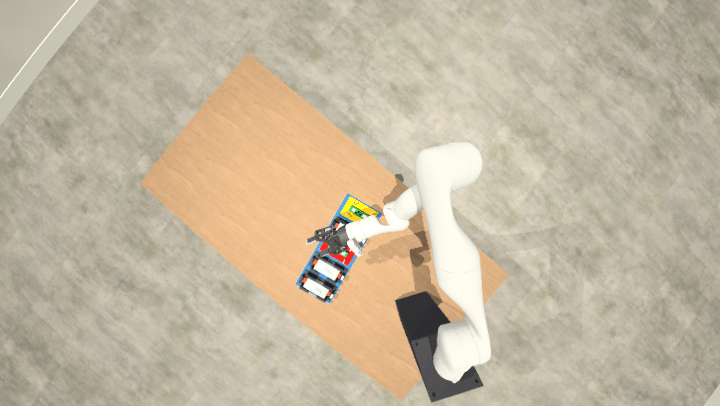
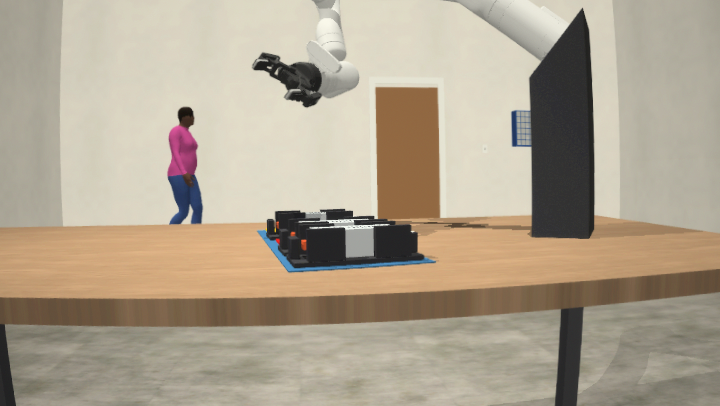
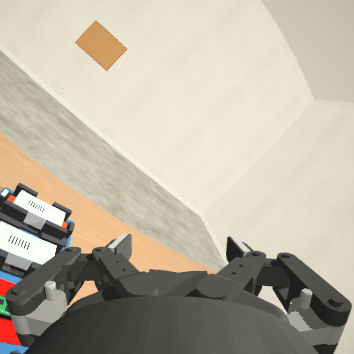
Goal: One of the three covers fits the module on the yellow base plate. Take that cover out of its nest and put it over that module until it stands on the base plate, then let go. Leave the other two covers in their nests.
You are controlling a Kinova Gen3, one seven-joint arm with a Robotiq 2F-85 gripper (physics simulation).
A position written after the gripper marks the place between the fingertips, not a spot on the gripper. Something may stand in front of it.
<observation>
In view: the gripper (image 2: pixel 270 79), a cover (image 2: pixel 359 239) and a blue board (image 2: pixel 394 245).
The gripper also shows in image 1 (image 1: pixel 313 248) and in image 3 (image 3: pixel 178 246).
</observation>
